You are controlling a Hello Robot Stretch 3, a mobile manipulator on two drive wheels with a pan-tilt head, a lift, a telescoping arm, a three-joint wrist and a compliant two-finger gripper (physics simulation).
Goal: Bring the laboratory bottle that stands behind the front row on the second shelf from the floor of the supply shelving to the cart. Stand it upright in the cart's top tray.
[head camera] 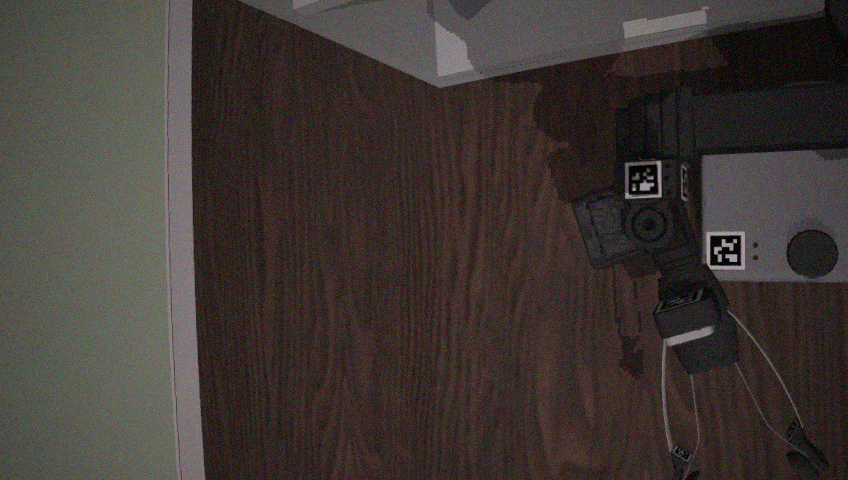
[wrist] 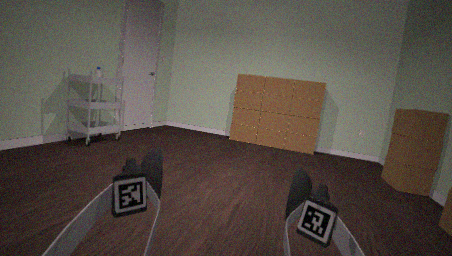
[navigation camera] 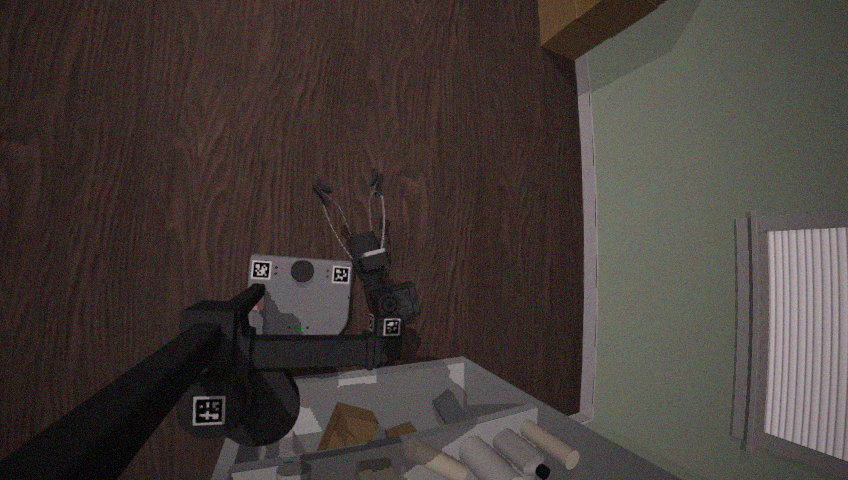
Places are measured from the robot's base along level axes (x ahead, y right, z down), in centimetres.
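Pixels of known places: gripper, fingertip midpoint: (navigation camera: 347,172); robot's base, link origin: (head camera: 808,251) (navigation camera: 301,269).
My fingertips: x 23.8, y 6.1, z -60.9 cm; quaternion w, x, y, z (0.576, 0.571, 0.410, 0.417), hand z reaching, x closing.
Observation:
For each thing: its top centre in the pictures, then the offset to it from my fingertips. "spot": a spot on its surface instead.
- white bottle with a black cap, top centre: (navigation camera: 545,473) dy +51.3, dx -68.3, dz -10.0 cm
- pale bottle, surface spot: (navigation camera: 483,456) spot: dy +38.5, dx -66.0, dz -1.1 cm
- orange box, top centre: (navigation camera: 349,445) dy +13.4, dx -84.9, dz +43.2 cm
- dark grey box, top centre: (navigation camera: 451,411) dy +56.9, dx -79.8, dz +48.3 cm
My gripper (head camera: 748,462) (navigation camera: 348,183) (wrist: 226,176) is open and empty over the dark floor, pointing away from the grey supply shelving (head camera: 368,35) (navigation camera: 586,429). On a shelf in the navigation view are a white bottle with a black cap (navigation camera: 516,447) and, beside it, another pale bottle (navigation camera: 483,456) cut off by the frame edge. I cannot tell which is the task's laboratory bottle. The white three-tier cart (wrist: 80,104) stands far off at the left of the wrist view. A pale bottle with a blue cap (wrist: 98,72) is upright at its top tray.
Tan cylinders (navigation camera: 550,443) (navigation camera: 437,462) stand by the bottles. An orange box (navigation camera: 351,423) and a dark grey box (navigation camera: 447,405) are on the shelf below. Cardboard stacks (wrist: 277,112) (wrist: 416,150) stand along the walls. A door (wrist: 142,65) is behind the cart.

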